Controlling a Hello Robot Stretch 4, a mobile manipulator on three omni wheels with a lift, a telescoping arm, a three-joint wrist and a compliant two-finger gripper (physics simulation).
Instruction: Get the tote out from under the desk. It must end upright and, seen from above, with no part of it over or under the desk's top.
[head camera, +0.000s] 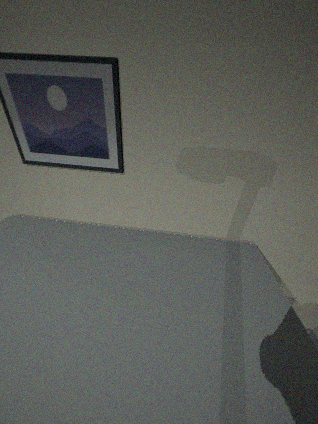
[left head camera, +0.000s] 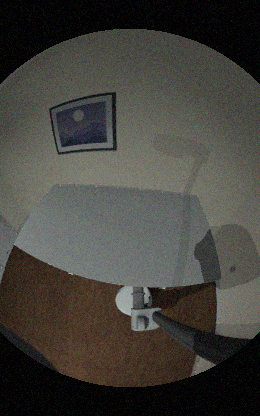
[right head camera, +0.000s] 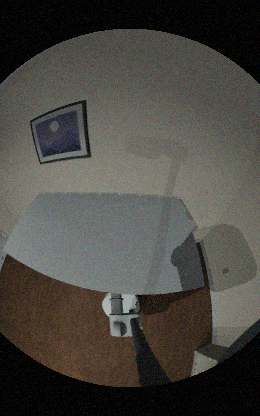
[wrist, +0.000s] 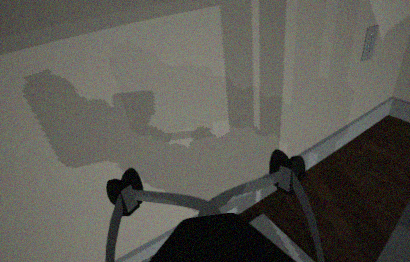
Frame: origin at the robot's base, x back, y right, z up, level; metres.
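Seen in the pictures: gripper, fingertip midpoint: (wrist: 205, 174).
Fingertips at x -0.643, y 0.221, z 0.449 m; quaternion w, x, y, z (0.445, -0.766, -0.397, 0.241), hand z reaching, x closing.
Observation:
A point is followed by its place in that frame.
The desk's pale grey top (head camera: 125, 325) @(x -0.372, y -0.072, z 0.923 m) (left head camera: 115, 225) @(x -0.498, y -0.147, z 0.923 m) (right head camera: 100, 235) @(x -0.465, y -0.068, z 0.923 m) fills the middle of the head views, against the wall. The tote does not show in any current view. My gripper (wrist: 205, 174) @(x -0.643, y 0.221, z 0.449 m) is open in the wrist view, its two dark fingertips wide apart with wall between them. In the left and right head views my wrist hardware is just outside the desk's front edge, and the fingers are hidden there.
The wrist view shows the wall (wrist: 190, 65) @(x -0.880, y 0.379, z 0.471 m) with shadows, the baseboard (wrist: 345, 135) @(x -0.788, y 1.000, z 0.026 m), dark wooden floor (wrist: 350, 190) @(x -0.658, y 0.788, z -0.027 m) and a pale bar (wrist: 275, 230) low beside the gripper. A framed picture (head camera: 65, 117) @(x -0.956, y -0.413, z 1.496 m) (left head camera: 85, 125) @(x -0.952, y -0.380, z 1.472 m) (right head camera: 61, 132) @(x -0.951, y -0.370, z 1.494 m) hangs above the desk. A pale box-like object (right head camera: 207, 357) stands at lower right.

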